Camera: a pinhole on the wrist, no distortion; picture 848 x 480 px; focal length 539.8 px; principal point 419.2 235.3 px. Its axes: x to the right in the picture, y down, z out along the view. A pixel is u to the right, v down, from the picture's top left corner.
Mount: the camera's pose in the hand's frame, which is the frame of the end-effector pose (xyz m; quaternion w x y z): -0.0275 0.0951 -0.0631 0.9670 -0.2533 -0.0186 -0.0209
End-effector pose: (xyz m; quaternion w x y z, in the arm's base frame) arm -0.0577 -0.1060 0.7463 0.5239 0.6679 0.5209 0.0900
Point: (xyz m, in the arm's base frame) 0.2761 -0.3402 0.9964
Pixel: 276.9 344.2
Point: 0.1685 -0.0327 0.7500
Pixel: outside the picture
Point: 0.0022 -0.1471 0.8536
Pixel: 280.9 94.3
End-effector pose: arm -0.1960 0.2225 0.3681 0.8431 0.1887 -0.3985 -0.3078
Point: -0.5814 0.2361 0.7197
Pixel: outside the picture
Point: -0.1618 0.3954 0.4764
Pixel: 376.7 434.4
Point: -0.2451 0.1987 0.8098
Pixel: 817.8 139.8
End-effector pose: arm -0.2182 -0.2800 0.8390 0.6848 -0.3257 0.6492 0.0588
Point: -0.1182 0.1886 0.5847
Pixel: 554.7 321.4
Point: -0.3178 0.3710 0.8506
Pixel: outside the picture
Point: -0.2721 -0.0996 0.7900
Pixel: 440.1 323.6
